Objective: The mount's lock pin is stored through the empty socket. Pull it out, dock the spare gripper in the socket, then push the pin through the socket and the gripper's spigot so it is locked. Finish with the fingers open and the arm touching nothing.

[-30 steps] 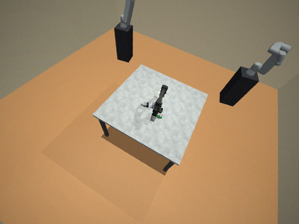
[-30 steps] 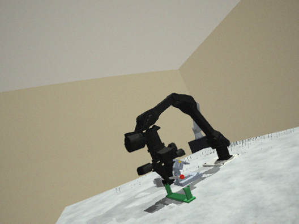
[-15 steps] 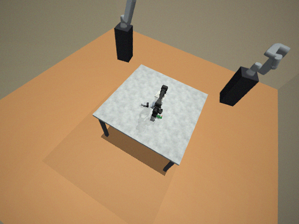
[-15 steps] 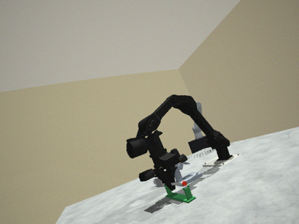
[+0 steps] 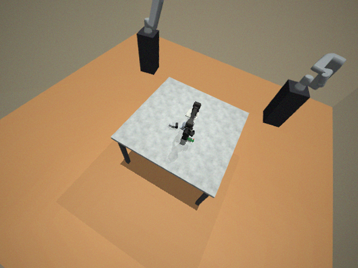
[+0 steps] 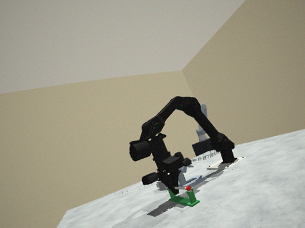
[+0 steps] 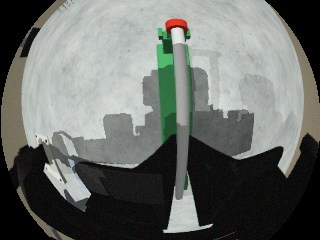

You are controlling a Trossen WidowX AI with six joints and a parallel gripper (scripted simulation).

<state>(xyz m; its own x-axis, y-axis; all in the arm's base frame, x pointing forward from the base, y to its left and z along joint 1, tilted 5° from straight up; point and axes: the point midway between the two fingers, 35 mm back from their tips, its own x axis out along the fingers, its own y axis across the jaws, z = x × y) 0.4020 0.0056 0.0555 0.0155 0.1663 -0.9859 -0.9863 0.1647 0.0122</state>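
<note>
My gripper tip is now 2 cm to the right of the green cradle. From my gripper tip the other things lie so: spare gripper 11 cm behind, 20 cm to the right; then mount socket 14 cm behind, 7 cm to the right, 3 cm above.
</note>
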